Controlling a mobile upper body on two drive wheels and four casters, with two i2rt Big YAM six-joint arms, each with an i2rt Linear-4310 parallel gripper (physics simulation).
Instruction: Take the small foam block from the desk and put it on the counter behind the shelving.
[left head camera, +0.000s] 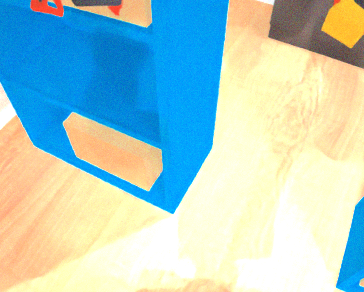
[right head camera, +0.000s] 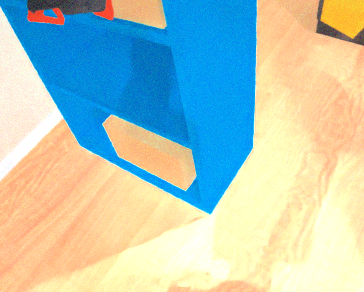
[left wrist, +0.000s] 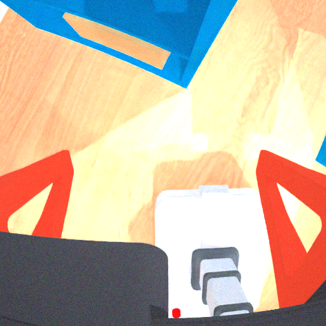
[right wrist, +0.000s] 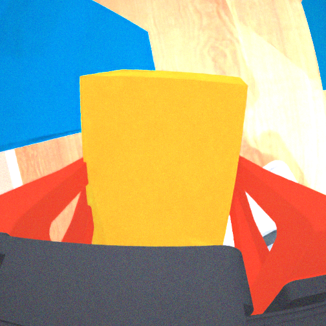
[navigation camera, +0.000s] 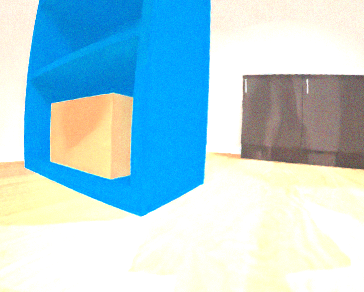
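Observation:
My right gripper is shut on the yellow foam block, which fills the middle of the right wrist view and stands out past the red fingers. My left gripper is open and empty; part of it shows at the top left of both head views. The dark counter stands at the right in the navigation view, beyond the blue shelving. Its top surface is hard to make out. The desk does not show.
A cardboard box sits on the shelving's lowest shelf. Another blue unit shows at the right edge in the left head and right wrist views. Wooden floor lies between the two units.

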